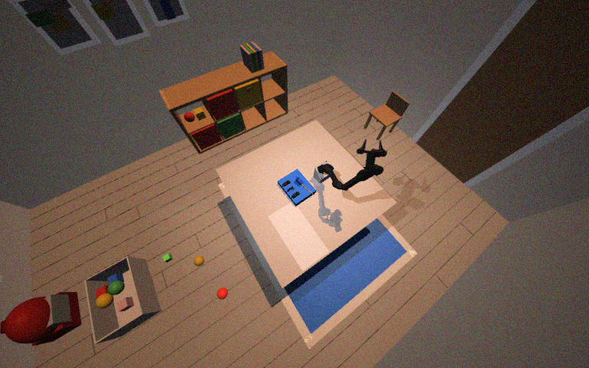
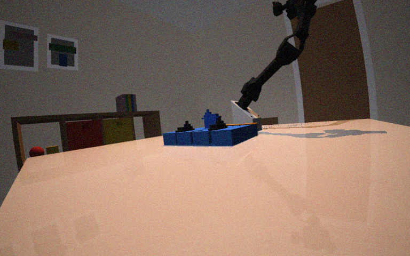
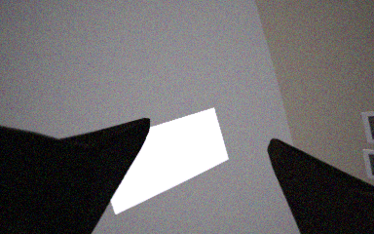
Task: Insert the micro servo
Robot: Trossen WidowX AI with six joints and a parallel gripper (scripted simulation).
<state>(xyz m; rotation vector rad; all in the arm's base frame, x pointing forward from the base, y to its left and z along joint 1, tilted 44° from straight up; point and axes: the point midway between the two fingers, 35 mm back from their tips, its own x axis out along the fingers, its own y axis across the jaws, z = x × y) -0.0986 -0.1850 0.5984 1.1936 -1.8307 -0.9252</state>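
Now: gripper tip 360 mm short of the blue robot deck, 280 mm to the left of it and 700 mm above it.
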